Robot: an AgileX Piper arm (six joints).
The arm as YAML. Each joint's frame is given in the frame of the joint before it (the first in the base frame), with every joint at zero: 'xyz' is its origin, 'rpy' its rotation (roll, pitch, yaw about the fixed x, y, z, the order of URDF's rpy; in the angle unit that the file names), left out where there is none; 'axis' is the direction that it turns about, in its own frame. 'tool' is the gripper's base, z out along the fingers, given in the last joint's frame.
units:
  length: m
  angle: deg
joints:
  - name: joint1
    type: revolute
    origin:
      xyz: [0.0, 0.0, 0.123]
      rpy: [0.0, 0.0, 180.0]
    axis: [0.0, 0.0, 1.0]
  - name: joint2
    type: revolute
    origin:
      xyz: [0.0, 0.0, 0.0]
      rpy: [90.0, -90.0, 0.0]
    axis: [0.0, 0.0, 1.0]
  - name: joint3
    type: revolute
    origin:
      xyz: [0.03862, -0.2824, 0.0]
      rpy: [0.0, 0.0, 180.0]
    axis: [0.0, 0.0, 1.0]
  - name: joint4
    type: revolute
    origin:
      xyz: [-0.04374, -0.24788, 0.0]
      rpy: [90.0, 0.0, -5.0]
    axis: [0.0, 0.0, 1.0]
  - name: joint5
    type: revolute
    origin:
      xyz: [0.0, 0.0, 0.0]
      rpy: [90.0, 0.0, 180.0]
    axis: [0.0, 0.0, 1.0]
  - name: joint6
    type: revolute
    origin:
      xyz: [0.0, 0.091, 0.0]
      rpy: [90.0, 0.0, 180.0]
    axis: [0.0, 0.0, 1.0]
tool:
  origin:
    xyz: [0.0, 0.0, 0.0]
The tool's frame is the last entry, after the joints.
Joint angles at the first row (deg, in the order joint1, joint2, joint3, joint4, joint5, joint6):
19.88 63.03 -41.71 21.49 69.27 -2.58
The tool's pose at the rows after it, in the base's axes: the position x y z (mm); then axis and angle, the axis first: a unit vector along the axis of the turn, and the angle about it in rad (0 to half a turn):
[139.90, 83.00, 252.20, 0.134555, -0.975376, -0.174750, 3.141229]
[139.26, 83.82, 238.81, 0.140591, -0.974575, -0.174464, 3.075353]
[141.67, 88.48, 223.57, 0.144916, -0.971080, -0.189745, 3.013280]
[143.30, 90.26, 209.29, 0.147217, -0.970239, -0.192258, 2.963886]
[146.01, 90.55, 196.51, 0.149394, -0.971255, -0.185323, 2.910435]
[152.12, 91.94, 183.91, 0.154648, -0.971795, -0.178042, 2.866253]
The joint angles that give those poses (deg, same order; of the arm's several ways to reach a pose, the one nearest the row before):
19.82 63.31 -40.68 21.08 69.39 -2.87
19.77 65.43 -38.85 21.89 69.56 -4.58
19.77 68.81 -37.13 24.69 68.41 -7.45
19.77 71.79 -35.58 25.78 67.15 -9.40
19.71 75.06 -34.78 25.55 66.52 -10.54
19.71 79.07 -34.78 25.21 65.43 -11.97

